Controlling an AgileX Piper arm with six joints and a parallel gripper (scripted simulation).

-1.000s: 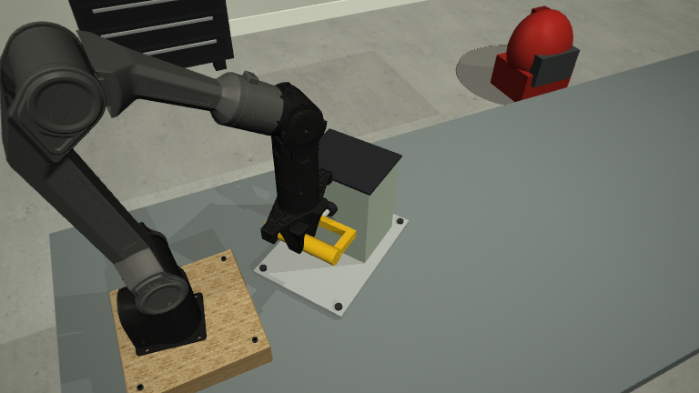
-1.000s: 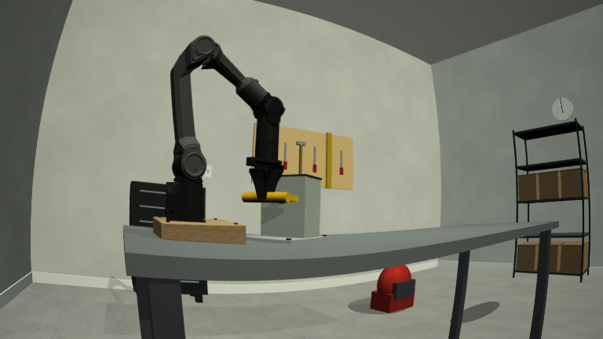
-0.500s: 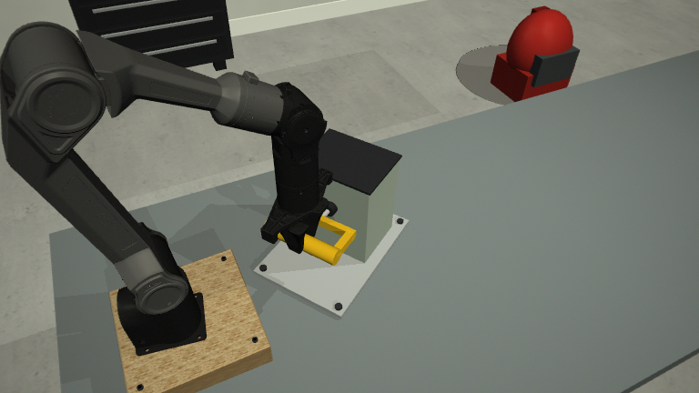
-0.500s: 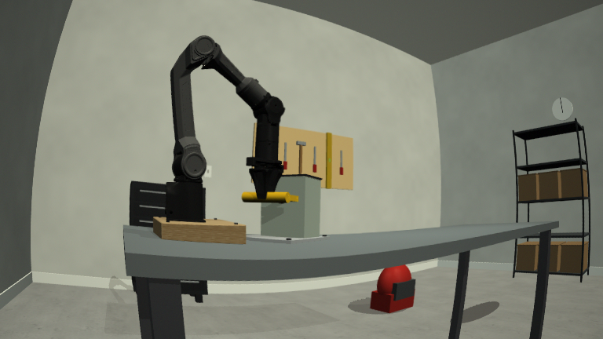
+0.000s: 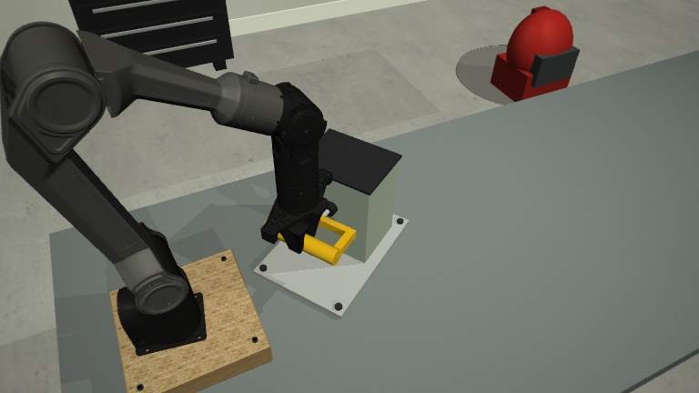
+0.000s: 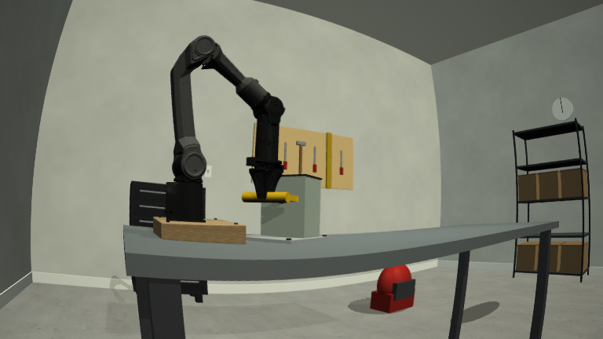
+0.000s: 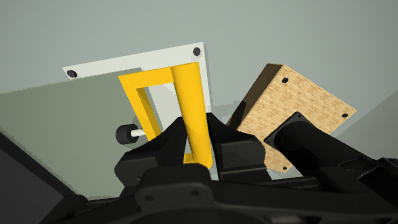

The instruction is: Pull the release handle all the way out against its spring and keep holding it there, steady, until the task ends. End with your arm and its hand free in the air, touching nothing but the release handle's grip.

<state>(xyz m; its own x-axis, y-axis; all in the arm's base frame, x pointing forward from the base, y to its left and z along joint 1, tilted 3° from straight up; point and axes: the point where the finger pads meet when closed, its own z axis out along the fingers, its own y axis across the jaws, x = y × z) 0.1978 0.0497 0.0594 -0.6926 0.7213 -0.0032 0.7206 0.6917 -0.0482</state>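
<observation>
The yellow release handle lies 4 cm ahead of my hand and 4 cm to the left of it.
</observation>
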